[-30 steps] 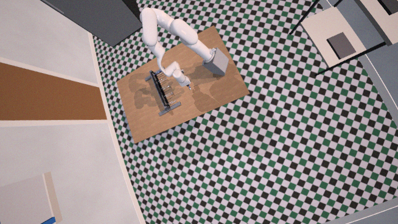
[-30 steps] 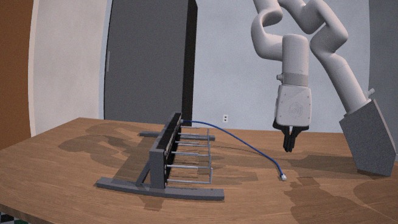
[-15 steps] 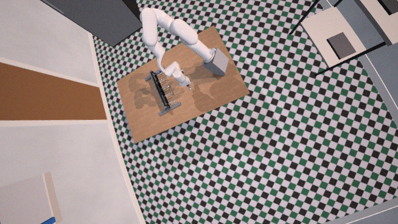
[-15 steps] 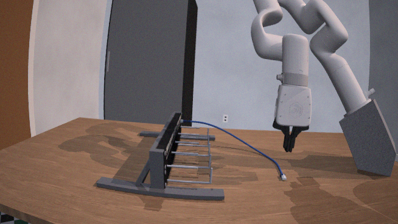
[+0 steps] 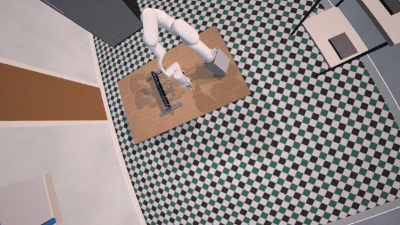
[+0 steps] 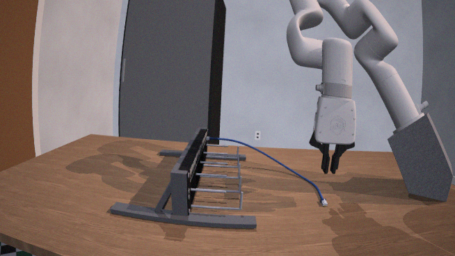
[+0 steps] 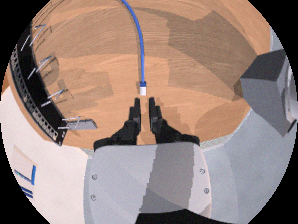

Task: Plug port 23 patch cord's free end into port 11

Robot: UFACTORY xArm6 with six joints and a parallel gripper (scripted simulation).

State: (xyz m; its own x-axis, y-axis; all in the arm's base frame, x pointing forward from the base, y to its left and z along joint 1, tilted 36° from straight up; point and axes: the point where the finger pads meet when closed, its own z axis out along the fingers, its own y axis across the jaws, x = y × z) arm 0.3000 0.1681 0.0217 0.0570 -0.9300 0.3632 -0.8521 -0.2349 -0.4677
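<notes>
Right now my hand is 9 cm above the plug and 2 cm to the right of it.
</notes>
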